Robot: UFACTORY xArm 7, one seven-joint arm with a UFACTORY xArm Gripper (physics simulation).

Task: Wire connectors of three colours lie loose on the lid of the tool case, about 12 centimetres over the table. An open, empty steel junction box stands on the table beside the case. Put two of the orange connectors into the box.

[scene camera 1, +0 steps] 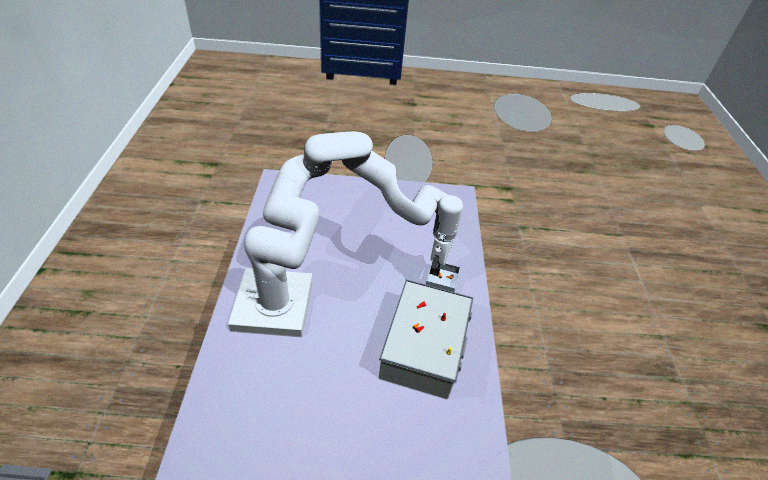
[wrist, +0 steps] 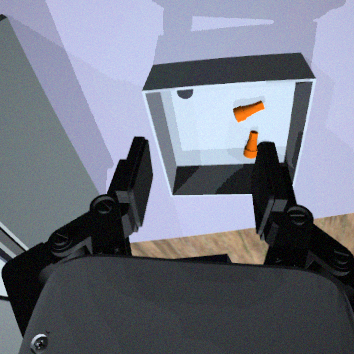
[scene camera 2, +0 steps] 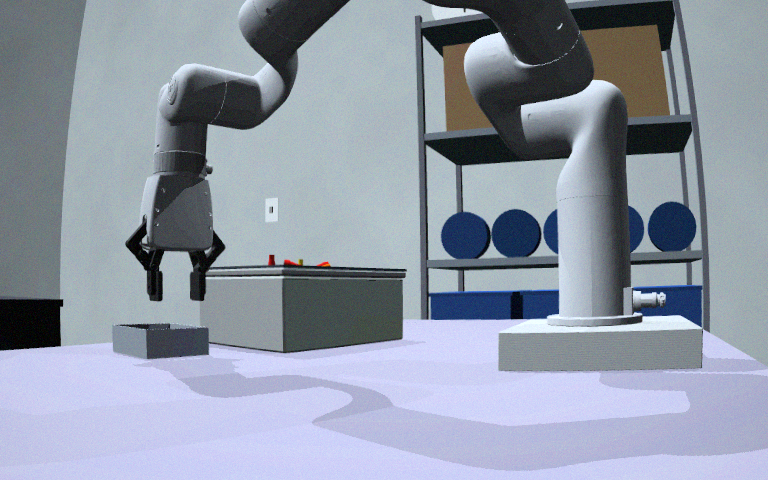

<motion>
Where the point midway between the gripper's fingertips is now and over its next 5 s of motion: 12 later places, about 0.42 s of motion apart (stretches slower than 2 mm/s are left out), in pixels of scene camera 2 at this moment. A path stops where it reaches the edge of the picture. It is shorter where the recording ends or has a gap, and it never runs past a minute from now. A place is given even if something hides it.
My gripper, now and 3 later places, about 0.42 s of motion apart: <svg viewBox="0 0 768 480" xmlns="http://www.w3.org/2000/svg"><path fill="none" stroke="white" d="M176 300L177 268L176 226L177 212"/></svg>
</motion>
